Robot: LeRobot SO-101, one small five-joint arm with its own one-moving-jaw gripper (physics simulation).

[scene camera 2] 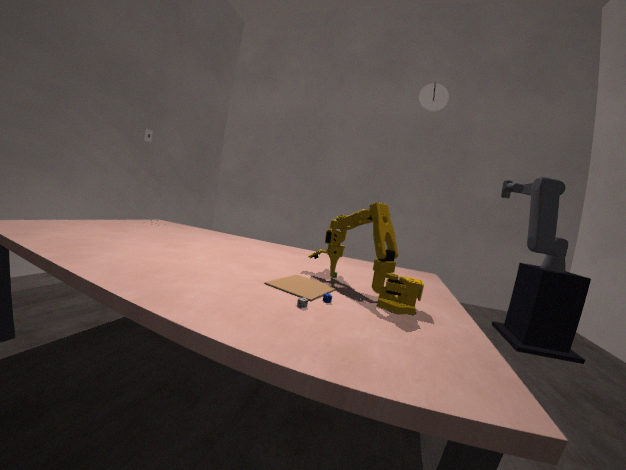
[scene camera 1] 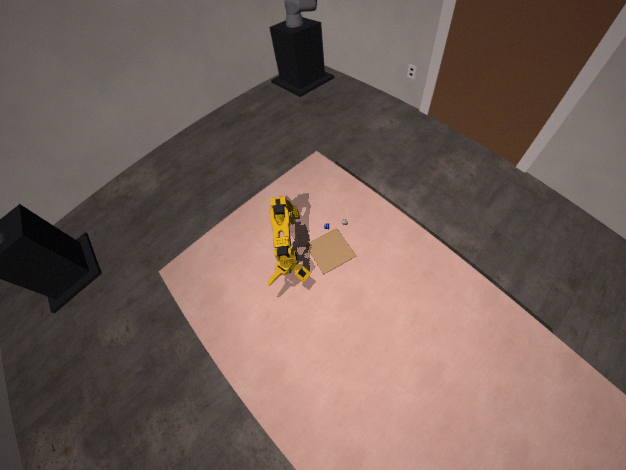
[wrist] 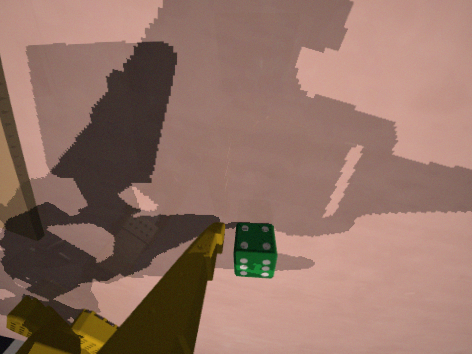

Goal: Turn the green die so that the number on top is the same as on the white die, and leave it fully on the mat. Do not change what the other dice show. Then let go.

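Seen in the pictures: hand, its tool point: (scene camera 2: 331,275) (wrist: 223,234); arm's base, origin of its link: (scene camera 2: 388,303) (wrist: 68,313).
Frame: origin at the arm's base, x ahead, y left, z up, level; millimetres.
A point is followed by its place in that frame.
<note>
The green die (scene camera 2: 334,274) @(y -138, x 172, z 11 mm) (wrist: 255,250) @(y -144, x 181, z 14 mm) stands on the table off the mat, beside the tip of my fixed jaw (wrist: 185,290) @(y -124, x 185, z 33 mm). In the wrist view it shows a darker face with four pips and a brighter face with six; I cannot tell surely which is on top. My gripper (scene camera 1: 286,280) (scene camera 2: 321,266) is fully open and empty, its moving jaw swung out of the wrist view. The white die (scene camera 1: 344,222) @(y 138, x 177, z 15 mm) (scene camera 2: 302,303) @(y 152, x 171, z 10 mm) stands off the mat; its top number is too small to read. The tan mat (scene camera 1: 332,251) @(y 21, x 229, z 4 mm) (scene camera 2: 298,286) @(y 37, x 224, z 4 mm) (wrist: 7,185) @(y -36, x 174, z 4 mm) lies flat beside the gripper.
A blue die (scene camera 1: 326,226) @(y 76, x 140, z 16 mm) (scene camera 2: 327,298) @(y 87, x 135, z 10 mm) stands off the mat, near the white die and the mat's corner. The arm's base stands near an edge of the pink table (scene camera 1: 394,344) @(y -70, x 614, z 0 mm) (scene camera 2: 176,273) @(y 171, x 500, z 0 mm). The arm's shadow falls across the table around the green die.
</note>
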